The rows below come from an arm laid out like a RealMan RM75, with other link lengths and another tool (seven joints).
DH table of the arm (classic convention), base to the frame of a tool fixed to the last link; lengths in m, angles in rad. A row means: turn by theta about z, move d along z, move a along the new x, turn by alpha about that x. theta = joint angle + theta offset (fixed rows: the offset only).
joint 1: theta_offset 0  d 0.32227  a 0  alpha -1.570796
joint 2: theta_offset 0  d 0  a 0  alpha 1.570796
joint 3: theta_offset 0  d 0.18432  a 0  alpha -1.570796
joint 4: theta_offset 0  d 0  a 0  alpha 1.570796
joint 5: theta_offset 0  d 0.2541  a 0  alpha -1.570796
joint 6: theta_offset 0  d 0  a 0  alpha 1.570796
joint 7: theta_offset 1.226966  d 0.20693  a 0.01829  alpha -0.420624
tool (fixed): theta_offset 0  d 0.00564  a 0  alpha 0
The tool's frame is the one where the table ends.
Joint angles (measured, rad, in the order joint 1, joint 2, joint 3, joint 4, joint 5, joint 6, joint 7), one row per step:
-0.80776 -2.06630 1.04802 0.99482 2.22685 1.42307 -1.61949
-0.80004 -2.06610 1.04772 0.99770 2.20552 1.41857 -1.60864
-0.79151 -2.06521 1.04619 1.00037 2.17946 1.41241 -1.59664
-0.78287 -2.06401 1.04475 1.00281 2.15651 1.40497 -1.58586
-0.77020 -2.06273 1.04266 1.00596 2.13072 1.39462 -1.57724
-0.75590 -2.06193 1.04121 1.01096 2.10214 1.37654 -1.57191
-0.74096 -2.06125 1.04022 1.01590 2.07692 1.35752 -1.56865
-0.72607 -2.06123 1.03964 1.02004 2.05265 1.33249 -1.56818
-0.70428 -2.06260 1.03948 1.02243 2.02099 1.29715 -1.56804
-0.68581 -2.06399 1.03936 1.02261 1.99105 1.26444 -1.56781
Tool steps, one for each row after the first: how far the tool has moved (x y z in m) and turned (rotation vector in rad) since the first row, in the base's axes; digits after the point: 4 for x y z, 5 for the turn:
0.0018 0.0003 0.0011 0.00623 -0.01858 -0.00693
0.0040 0.0012 0.0030 0.01549 -0.04183 -0.01375
0.0054 0.0024 0.0050 0.02650 -0.06193 -0.01861
0.0059 0.0041 0.0077 0.04159 -0.08555 -0.01752
0.0068 0.0072 0.0110 0.06487 -0.11257 -0.01265
0.0066 0.0104 0.0144 0.08886 -0.13631 -0.00450
0.0061 0.0147 0.0179 0.11755 -0.16003 0.00800
0.0037 0.0200 0.0218 0.15510 -0.19136 0.03064
0.0014 0.0249 0.0254 0.18890 -0.22069 0.05242

